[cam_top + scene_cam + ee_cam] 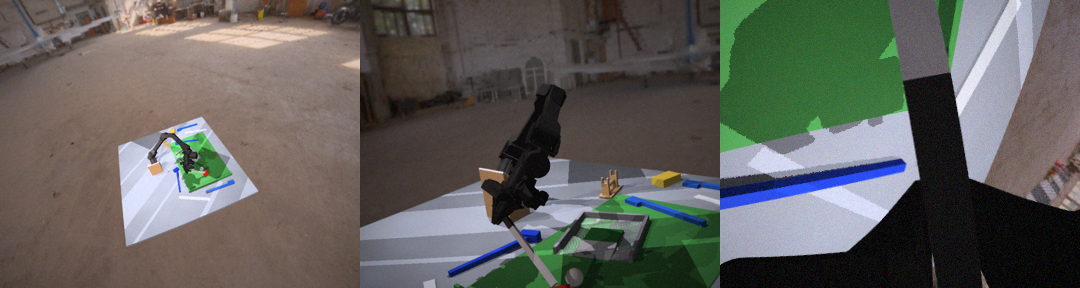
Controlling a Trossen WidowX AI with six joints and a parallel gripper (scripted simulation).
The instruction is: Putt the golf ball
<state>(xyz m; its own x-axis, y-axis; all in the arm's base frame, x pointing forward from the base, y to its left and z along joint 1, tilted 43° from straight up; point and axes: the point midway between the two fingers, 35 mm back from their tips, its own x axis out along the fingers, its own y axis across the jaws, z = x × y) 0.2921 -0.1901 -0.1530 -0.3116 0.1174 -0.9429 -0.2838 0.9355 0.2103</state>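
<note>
The red putter lies 11 cm ahead of my gripper tip, 5 cm below it and 1 cm to the left of it. The rest, counted from my gripper tip: white golf ball: 18 cm ahead, 12 cm below, 8 cm to the left; then small red cube: 41 cm ahead, 16 cm to the left, 14 cm below; then green mat: 24 cm to the left, 20 cm ahead, 15 cm below.
</note>
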